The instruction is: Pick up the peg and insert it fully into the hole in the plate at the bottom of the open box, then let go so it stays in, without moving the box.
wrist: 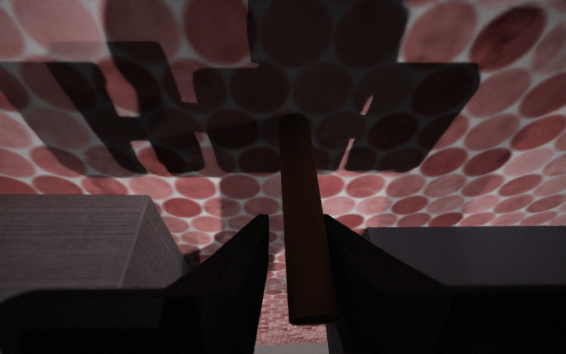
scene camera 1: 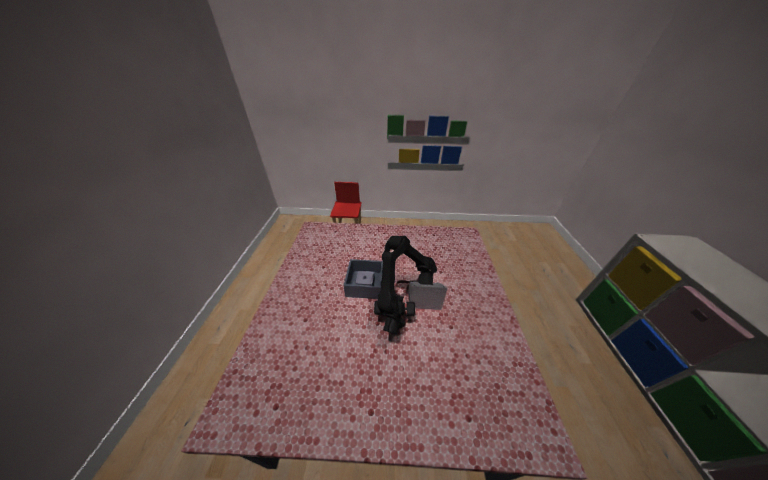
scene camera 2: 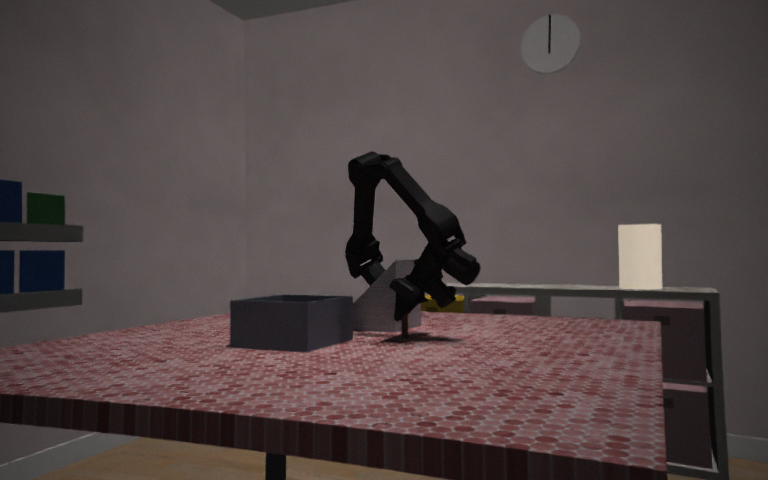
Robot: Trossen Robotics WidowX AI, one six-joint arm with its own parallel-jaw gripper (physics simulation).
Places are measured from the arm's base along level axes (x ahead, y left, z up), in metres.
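Pixels of known places: gripper, between the fingertips: (wrist: 292,224) (scene camera 2: 397,319); arm's base, origin of its link: (scene camera 1: 426,283) (scene camera 2: 383,284).
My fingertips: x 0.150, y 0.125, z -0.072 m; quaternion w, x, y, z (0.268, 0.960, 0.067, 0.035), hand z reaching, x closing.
Ahead of a thing's pixels: the offset from my fingertips to its middle. Level surfaces: height alone.
The brown peg @[dz -0.001, dx +0.000, dy +0.018 m] (scene camera 2: 404,329) (wrist: 302,200) stands roughly upright on the patterned table. My gripper (scene camera 2: 400,314) (wrist: 292,224) is low over it, with its fingers partly closed around the peg. In the wrist view the peg is against or very near the right finger, and a narrow gap shows between it and the left finger. In scene camera 1 the fingertips and peg are hidden. The open blue-grey box @[dz +0.008, dx +0.180, dy -0.160 m] (scene camera 1: 361,291) (scene camera 2: 269,325) (wrist: 475,255) stands apart from the peg. The light plate @[dz -0.006, dx +0.180, dy -0.160 m] (scene camera 1: 358,281) with its dark hole lies at the box's bottom.
A grey block with a sloped side (scene camera 1: 427,297) (scene camera 2: 382,311) (wrist: 70,240) stands close to the gripper, on the left in the wrist view. The box is on the right there. The arm's base (scene camera 1: 390,311) stands on the patterned table @[dz -0.041 m] (scene camera 1: 390,396) (scene camera 2: 453,384), near the box and block.
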